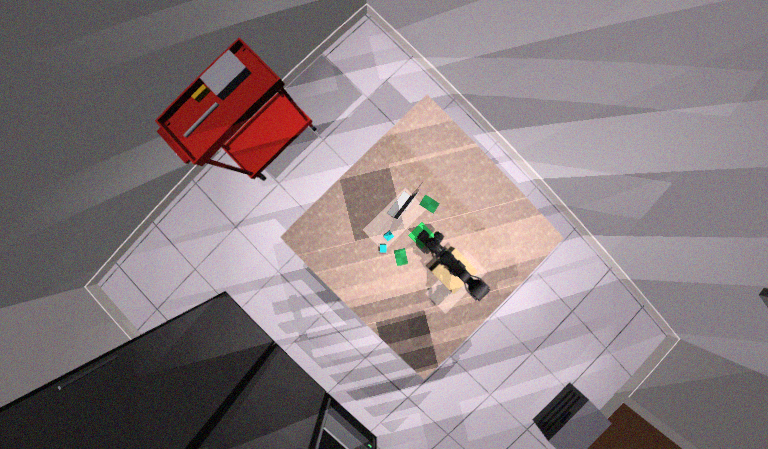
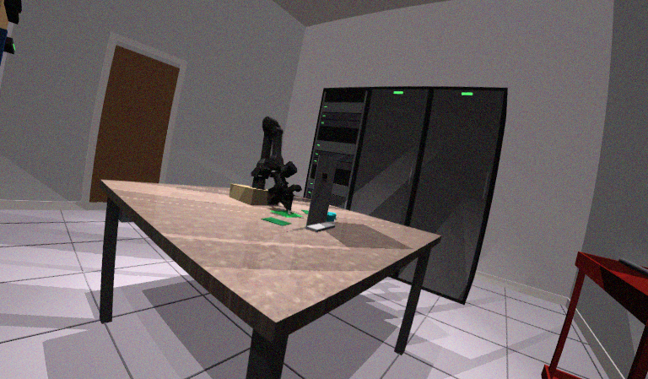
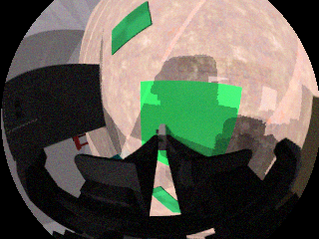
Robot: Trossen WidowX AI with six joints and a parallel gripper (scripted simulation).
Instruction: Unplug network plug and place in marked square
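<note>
Now: the green square 20 mm below my gripper tip and 10 mm behind it. From my gripper tip the other things lie so: grey upright panel: 210 mm ahead, 120 mm above, 50 mm to the right; then grey plug: right at my gripper tip.
</note>
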